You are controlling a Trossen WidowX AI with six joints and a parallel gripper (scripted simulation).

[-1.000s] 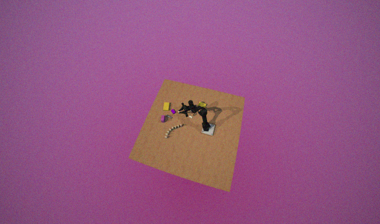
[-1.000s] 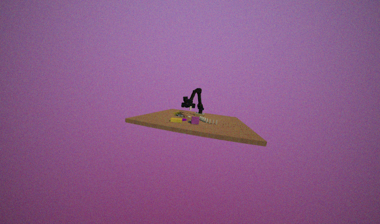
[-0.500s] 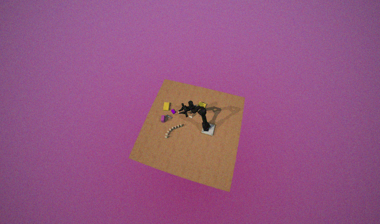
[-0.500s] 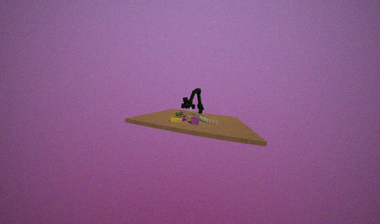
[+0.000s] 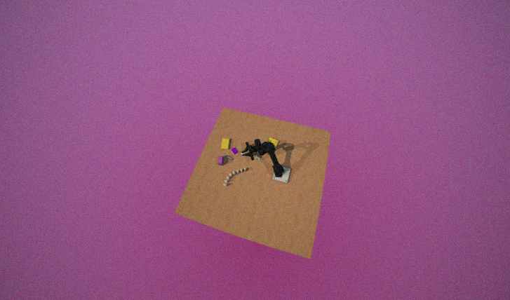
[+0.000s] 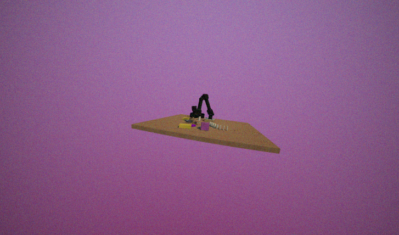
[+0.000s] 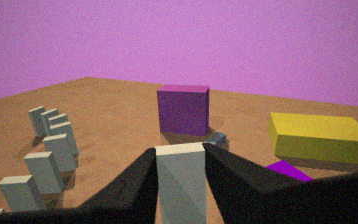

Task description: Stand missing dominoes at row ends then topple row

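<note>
Right now my gripper tip is 140 mm short of the small grey bar, 20 mm to the right of it and 90 mm above it. The rest, counted from my gripper tip: purple block: 210 mm ahead, 70 mm to the left, 60 mm below.
</note>
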